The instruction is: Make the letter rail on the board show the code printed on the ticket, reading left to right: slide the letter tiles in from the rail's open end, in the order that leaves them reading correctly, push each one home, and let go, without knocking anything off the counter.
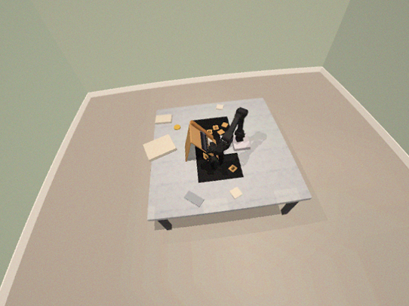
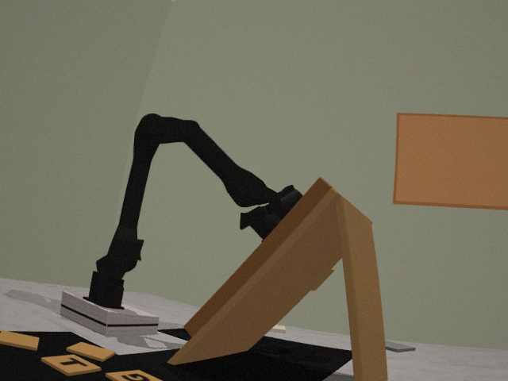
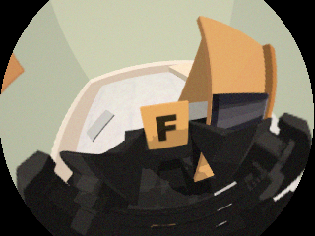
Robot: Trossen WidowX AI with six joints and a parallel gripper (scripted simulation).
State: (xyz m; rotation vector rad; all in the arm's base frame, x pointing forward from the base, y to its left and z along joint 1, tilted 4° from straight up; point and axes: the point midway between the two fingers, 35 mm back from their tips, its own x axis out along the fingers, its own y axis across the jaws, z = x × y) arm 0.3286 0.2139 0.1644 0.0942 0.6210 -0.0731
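Now: the white ticket 220 mm to the right of my gripper tip, 80 mm below it and 70 mm behind it. Round my gripper tip: grey block 260 mm to the left, 160 mm below, 160 mm ahead; then orange F tile right at my gripper tip; then black mat 230 mm to the right, 170 mm below, 160 mm behind.
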